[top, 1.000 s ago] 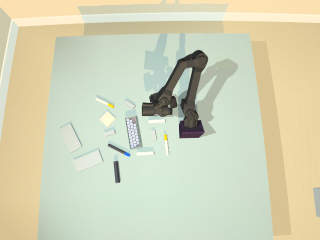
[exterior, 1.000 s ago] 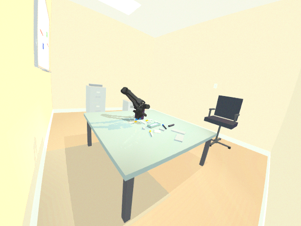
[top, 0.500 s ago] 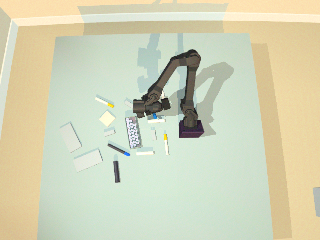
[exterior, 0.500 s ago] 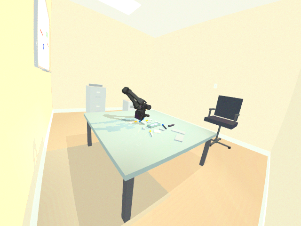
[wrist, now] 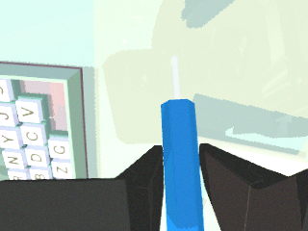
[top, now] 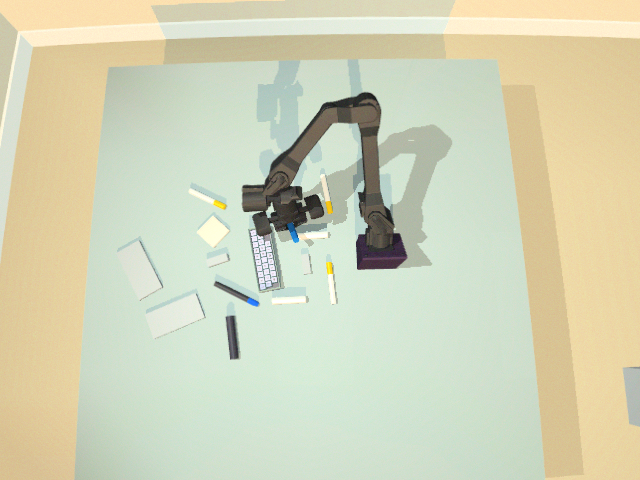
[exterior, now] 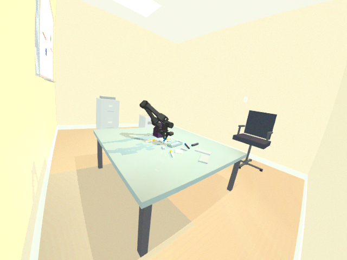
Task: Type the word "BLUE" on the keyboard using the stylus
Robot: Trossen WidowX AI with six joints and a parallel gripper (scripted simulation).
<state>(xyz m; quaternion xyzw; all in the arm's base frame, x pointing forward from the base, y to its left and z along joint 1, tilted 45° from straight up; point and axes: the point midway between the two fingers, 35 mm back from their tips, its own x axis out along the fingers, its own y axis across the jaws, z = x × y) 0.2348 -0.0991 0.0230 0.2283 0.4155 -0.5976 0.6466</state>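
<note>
Now: gripper tip 10 mm short of the pale stylus tip, 30 mm to the left of it and 30 mm above it. From my gripper tip the other things lie so: tan block: 230 mm ahead, 10 mm to the right, 40 mm below; then dark cylinder: 180 mm ahead, 300 mm to the left, 30 mm below; then blue stylus: 10 mm to the right, 10 mm below.
</note>
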